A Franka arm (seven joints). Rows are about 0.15 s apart.
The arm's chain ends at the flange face. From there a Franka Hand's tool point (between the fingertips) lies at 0.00 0.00 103.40 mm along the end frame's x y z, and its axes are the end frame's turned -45 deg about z.
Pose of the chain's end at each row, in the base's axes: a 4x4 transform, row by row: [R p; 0 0 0 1], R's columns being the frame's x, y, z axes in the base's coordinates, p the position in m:
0.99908 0.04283 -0.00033 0.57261; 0.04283 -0.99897 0.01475 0.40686; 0.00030 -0.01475 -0.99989 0.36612; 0 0 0 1
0.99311 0.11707 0.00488 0.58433; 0.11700 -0.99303 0.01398 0.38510; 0.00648 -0.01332 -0.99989 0.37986; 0 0 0 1
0.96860 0.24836 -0.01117 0.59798; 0.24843 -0.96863 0.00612 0.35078; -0.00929 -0.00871 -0.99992 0.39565; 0 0 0 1
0.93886 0.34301 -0.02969 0.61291; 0.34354 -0.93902 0.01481 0.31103; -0.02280 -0.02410 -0.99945 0.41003; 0 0 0 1
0.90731 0.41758 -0.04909 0.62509; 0.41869 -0.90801 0.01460 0.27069; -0.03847 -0.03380 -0.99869 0.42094; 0 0 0 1
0.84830 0.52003 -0.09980 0.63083; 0.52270 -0.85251 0.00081 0.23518; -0.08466 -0.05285 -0.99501 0.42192; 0 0 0 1
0.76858 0.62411 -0.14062 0.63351; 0.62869 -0.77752 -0.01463 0.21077; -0.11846 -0.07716 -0.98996 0.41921; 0 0 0 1
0.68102 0.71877 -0.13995 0.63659; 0.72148 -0.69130 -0.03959 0.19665; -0.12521 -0.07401 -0.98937 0.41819; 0 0 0 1
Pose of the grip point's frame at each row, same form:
0.67617 0.73674 -0.00033 0.57258; 0.73666 -0.67609 0.01475 0.40839; 0.01064 -0.01022 -0.99989 0.26273; 0 0 0 1
0.61945 0.78502 0.00488 0.58483; 0.78491 -0.61945 0.01398 0.38655; 0.01400 -0.00484 -0.99989 0.27647; 0 0 0 1
0.50929 0.86052 -0.01117 0.59683; 0.86059 -0.50926 0.00612 0.35141; -0.00041 -0.01273 -0.99992 0.29226; 0 0 0 1
0.42133 0.90642 -0.02969 0.60984; 0.90691 -0.42107 0.01481 0.31256; 0.00092 -0.03316 -0.99945 0.30669; 0 0 0 1
0.34629 0.93684 -0.04909 0.62001; 0.93812 -0.34600 0.01460 0.27220; -0.00330 -0.05110 -0.99869 0.31768; 0 0 0 1
0.23212 0.96756 -0.09980 0.62051; 0.97242 -0.23321 0.00081 0.23526; -0.02249 -0.09723 -0.99501 0.31904; 0 0 0 1
0.10216 0.98478 -0.14062 0.61897; 0.99434 -0.10524 -0.01463 0.20926; -0.02920 -0.13832 -0.98996 0.31685; 0 0 0 1
-0.02669 0.98980 -0.13995 0.62212; 0.99899 0.02134 -0.03959 0.19256; -0.03620 -0.14087 -0.98937 0.31589; 0 0 0 1

